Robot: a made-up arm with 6 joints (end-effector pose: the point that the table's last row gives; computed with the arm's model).
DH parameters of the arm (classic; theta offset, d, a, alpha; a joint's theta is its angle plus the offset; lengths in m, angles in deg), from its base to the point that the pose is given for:
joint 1: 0 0.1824 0 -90
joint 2: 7.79 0 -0.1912 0
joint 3: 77.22 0 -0.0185 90
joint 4: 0 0.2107 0 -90
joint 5: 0 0 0.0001 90
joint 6: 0 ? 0 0
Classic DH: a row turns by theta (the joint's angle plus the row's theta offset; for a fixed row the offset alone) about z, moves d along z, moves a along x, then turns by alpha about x.
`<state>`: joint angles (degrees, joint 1 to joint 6).
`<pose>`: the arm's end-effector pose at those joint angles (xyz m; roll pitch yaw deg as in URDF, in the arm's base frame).
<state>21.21 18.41 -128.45 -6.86 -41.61 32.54</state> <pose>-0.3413 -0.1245 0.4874 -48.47 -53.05 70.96</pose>
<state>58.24 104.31 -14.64 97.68 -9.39 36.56</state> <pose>0.0741 0.0911 0.0590 170.58 3.78 103.26</pose>
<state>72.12 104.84 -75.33 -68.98 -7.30 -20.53</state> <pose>0.0999 0.3455 0.2535 -111.76 3.13 -11.80</pose>
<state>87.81 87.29 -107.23 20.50 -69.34 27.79</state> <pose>0.0382 0.1943 0.5670 14.09 -13.41 121.96</pose>
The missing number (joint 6, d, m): 0.0939
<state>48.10 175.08 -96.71 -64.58 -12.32 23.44</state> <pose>0.1892 0.2378 -0.1093 -173.23 23.60 -87.70</pose>
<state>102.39 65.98 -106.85 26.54 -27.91 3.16</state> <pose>-0.0044 0.1113 0.6170 19.21 11.37 129.29</pose>
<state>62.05 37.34 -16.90 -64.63 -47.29 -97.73</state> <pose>0.0117 0.1550 0.2911 -70.89 -67.97 -3.76</pose>
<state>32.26 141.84 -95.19 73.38 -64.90 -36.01</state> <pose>0.3654 0.1343 0.1445 117.23 78.85 88.46</pose>
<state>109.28 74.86 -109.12 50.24 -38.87 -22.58</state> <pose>-0.0101 0.1658 0.5951 34.59 12.59 127.62</pose>
